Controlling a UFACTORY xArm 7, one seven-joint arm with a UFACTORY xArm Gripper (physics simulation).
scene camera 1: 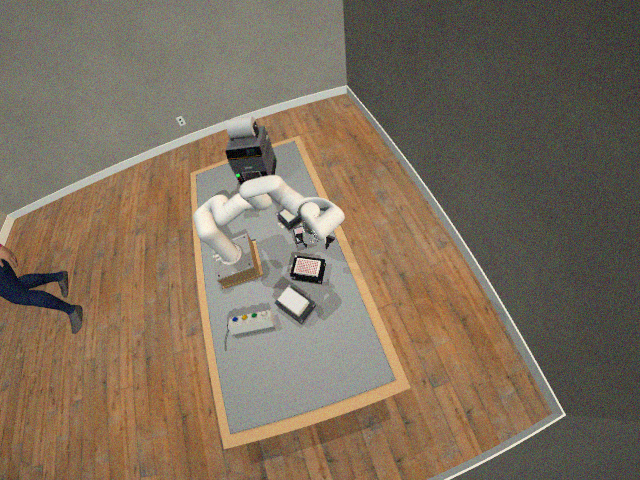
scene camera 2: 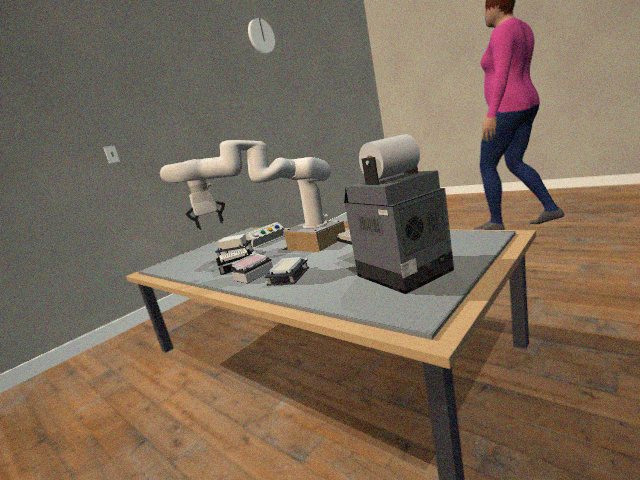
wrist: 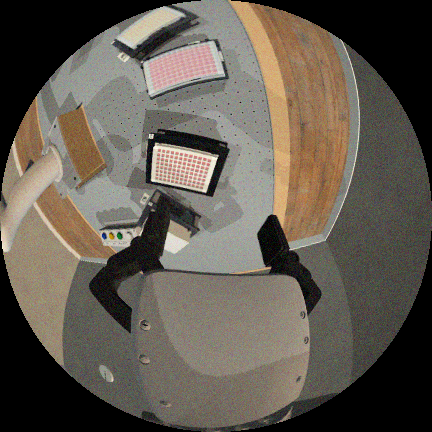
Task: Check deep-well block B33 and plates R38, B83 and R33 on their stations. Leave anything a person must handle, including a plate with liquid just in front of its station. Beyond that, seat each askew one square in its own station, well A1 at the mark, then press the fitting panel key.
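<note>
My gripper [scene camera 1: 315, 241] [scene camera 2: 210, 225] [wrist: 218, 217] is open and empty, high above the table. A white plate with red wells [scene camera 1: 308, 266] [scene camera 2: 233, 254] [wrist: 182, 169] lies in a black station; in the wrist view a wider black strip shows along one long side. A pink-welled plate [scene camera 2: 251, 261] [wrist: 185, 66] and a cream plate or block [scene camera 1: 288, 215] [scene camera 2: 287, 265] [wrist: 150, 27] lie on neighbouring stations. A tall pale plate or block [scene camera 1: 293, 300] [scene camera 2: 232, 240] is on a dark station, partly hidden by a finger in the wrist view. Labels and A1 marks are unreadable.
A panel [scene camera 1: 251, 323] [scene camera 2: 266, 236] [wrist: 107, 242] has blue, yellow, green and white keys. A dark machine with a white roll [scene camera 1: 241, 128] [scene camera 2: 398, 155] stands at one table end. The arm's base is on a wooden block [scene camera 2: 310, 239] [wrist: 82, 145]. A person [scene camera 1: 31, 289] [scene camera 2: 511, 77] is beyond the table.
</note>
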